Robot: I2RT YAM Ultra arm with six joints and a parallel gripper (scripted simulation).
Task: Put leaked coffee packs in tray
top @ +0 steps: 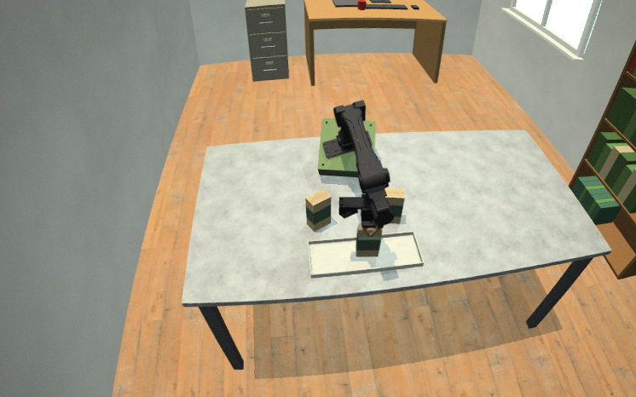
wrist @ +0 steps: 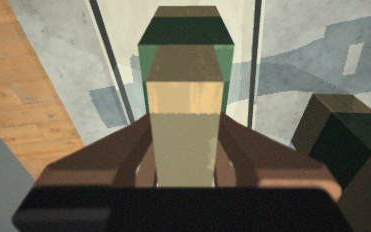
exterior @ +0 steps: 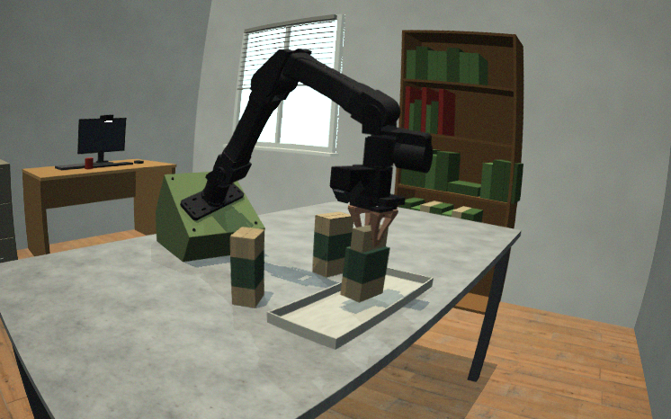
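Now: the shallow tray 130 mm below my hand and 10 mm to the right of it.
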